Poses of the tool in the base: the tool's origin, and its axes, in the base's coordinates. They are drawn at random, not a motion.
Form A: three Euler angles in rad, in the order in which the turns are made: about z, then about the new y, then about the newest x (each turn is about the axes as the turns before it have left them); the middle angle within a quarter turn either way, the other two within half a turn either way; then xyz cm.
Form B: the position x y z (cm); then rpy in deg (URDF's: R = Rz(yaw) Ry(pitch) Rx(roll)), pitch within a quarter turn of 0, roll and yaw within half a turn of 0. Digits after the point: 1 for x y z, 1 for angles.
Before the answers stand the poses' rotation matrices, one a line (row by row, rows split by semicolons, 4 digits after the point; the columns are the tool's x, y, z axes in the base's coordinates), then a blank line. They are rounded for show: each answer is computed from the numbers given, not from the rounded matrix.
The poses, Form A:
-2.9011 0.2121 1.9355 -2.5 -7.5 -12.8
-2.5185 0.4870 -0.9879 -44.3 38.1 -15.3
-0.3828 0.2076 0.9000 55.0 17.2 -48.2
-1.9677 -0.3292 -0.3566 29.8 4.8 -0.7
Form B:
-0.9495 -0.2760 -0.1496; -0.2328 0.2996 0.9252; -0.2105 0.9133 -0.3487
-0.7177 0.6385 0.2780; -0.5157 -0.2190 -0.8283; -0.4680 -0.7378 0.4865
0.9077 0.3820 -0.1737; -0.3655 0.5163 -0.7745; -0.2061 0.7665 0.6083
-0.3658 0.8206 0.4391; -0.8727 -0.4663 0.1445; 0.3233 -0.3303 0.8868

-2.5 -7.5 -12.8 110.9 12.2 -166.2
-44.3 38.1 -15.3 -56.6 27.9 -144.3
55.0 17.2 -48.2 51.6 11.9 -21.9
29.8 4.8 -0.7 -20.4 -18.9 -112.7

